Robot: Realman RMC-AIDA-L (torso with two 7-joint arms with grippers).
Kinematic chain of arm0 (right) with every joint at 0, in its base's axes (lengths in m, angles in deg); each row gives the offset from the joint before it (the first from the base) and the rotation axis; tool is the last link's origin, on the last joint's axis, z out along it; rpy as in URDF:
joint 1: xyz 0 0 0.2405 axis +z
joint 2: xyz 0 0 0 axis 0.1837 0.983 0
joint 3: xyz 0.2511 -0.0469 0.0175 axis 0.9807 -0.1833 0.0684
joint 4: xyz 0 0 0 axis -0.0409 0.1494 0.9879
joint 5: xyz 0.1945 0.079 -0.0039 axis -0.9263 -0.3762 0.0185
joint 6: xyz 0 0 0 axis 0.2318 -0.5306 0.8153
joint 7: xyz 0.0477 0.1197 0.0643 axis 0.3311 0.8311 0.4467
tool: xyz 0 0 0 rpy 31.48 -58.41 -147.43
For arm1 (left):
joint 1: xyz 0 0 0.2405 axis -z
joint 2: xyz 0 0 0 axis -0.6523 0.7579 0
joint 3: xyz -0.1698 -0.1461 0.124 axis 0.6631 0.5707 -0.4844
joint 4: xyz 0 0 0 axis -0.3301 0.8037 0.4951
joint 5: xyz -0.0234 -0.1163 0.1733 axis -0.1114 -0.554 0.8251
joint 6: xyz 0 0 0 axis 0.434 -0.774 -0.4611
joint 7: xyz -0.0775 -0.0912 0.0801 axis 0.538 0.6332 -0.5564
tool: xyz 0 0 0 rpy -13.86 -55.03 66.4
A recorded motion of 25 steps. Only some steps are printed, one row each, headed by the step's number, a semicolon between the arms.
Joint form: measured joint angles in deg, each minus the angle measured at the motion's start. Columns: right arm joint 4, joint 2, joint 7, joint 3, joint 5, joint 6, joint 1; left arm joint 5, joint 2, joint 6, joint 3, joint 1, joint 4, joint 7.
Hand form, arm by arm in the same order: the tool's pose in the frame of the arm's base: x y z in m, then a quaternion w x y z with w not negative. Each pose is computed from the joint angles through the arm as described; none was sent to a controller.
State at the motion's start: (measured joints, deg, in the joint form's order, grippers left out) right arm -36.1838 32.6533 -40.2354 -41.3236 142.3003 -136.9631 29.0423; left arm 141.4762 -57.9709 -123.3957 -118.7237 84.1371 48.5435 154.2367
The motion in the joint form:
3: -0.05 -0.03 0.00 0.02 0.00 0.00 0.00; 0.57 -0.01 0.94 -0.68 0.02 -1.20 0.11
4: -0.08 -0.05 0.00 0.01 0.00 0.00 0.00; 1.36 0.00 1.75 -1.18 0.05 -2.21 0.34
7: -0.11 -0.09 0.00 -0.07 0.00 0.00 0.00; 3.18 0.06 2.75 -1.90 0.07 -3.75 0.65
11: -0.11 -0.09 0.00 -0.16 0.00 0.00 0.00; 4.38 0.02 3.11 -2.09 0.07 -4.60 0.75
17: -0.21 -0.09 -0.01 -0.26 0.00 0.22 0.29; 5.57 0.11 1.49 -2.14 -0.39 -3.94 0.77
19: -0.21 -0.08 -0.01 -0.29 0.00 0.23 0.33; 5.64 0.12 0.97 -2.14 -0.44 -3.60 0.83
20: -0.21 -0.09 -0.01 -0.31 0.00 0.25 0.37; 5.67 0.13 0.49 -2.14 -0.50 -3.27 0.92
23: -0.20 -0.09 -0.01 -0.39 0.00 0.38 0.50; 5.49 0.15 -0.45 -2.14 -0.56 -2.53 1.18
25: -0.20 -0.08 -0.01 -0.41 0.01 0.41 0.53; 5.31 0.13 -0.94 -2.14 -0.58 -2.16 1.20
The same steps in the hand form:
3: 0.4034 0.2534 0.0859 0.80333 -0.49654 0.20164 0.25970; -0.0947 0.3619 -0.0019 0.11586 -0.96018 0.12092 0.22364
4: 0.4035 0.2534 0.0861 0.80342 -0.49665 0.20137 0.25941; -0.0983 0.3639 -0.0042 0.11770 -0.95873 0.11726 0.23073
7: 0.4035 0.2534 0.0864 0.80328 -0.49727 0.20081 0.25909; -0.1056 0.3672 -0.0064 0.12155 -0.95481 0.11116 0.24740
11: 0.4034 0.2535 0.0862 0.80290 -0.49793 0.20062 0.25916; -0.1102 0.3689 -0.0071 0.12345 -0.95234 0.10685 0.25766
17: 0.4027 0.2556 0.0861 0.80185 -0.49960 0.20038 0.25942; -0.1152 0.3663 -0.0037 0.11912 -0.94935 0.10255 0.27208
19: 0.4025 0.2559 0.0859 0.80159 -0.49990 0.20028 0.25971; -0.1150 0.3652 -0.0029 0.11756 -0.94911 0.10229 0.27369
20: 0.4023 0.2562 0.0859 0.80142 -0.50014 0.20013 0.25988; -0.1149 0.3642 -0.0022 0.11613 -0.94900 0.10176 0.27488
23: 0.4019 0.2573 0.0856 0.80061 -0.50111 0.20036 0.26032; -0.1135 0.3620 -0.0010 0.11323 -0.94935 0.10120 0.27509
25: 0.4018 0.2575 0.0854 0.80035 -0.50142 0.20046 0.26045; -0.1126 0.3607 -0.0006 0.11088 -0.94971 0.10196 0.27454

